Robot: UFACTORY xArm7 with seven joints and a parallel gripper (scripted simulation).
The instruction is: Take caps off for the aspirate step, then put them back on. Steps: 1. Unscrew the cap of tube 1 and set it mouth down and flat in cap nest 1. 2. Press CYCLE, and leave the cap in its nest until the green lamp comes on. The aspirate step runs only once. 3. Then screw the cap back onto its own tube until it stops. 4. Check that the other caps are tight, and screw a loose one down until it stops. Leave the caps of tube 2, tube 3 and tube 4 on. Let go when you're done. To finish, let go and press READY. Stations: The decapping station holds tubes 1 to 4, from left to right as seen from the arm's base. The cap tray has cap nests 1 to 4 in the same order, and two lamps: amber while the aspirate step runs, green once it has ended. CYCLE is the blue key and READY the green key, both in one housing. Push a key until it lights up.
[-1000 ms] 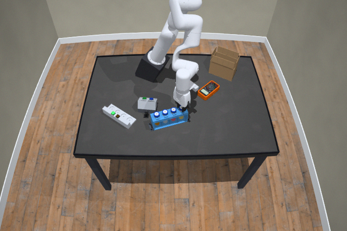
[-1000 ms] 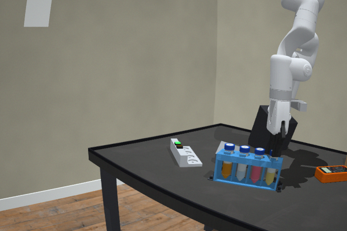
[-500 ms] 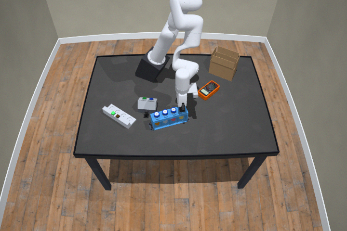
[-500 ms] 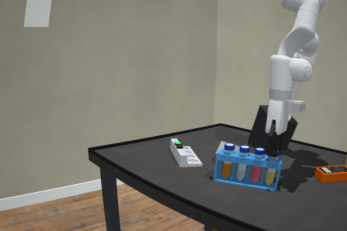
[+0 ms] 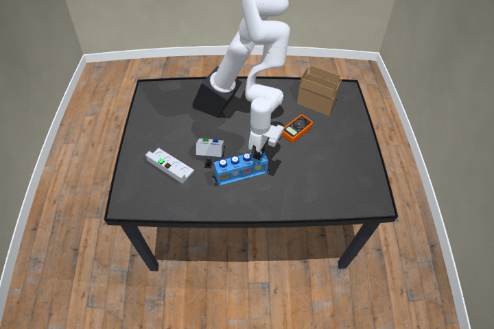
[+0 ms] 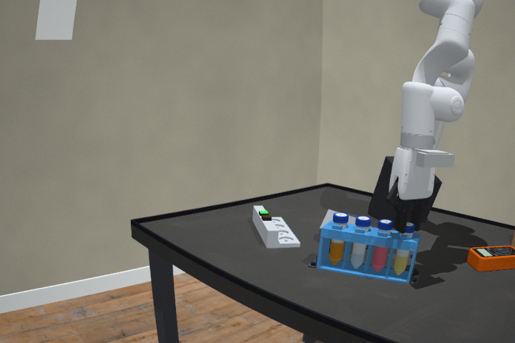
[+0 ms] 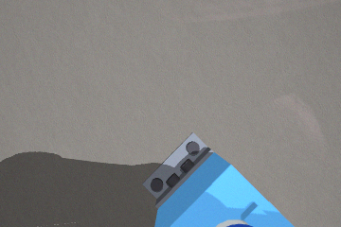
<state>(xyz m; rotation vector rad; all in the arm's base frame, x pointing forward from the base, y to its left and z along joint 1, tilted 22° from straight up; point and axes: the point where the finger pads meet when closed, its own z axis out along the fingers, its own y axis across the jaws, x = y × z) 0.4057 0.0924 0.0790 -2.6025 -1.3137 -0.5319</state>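
My gripper is now 10 mm above the cap 1. Round my hand: grey key housing: 120 mm behind, 200 mm to the right, 80 mm below.
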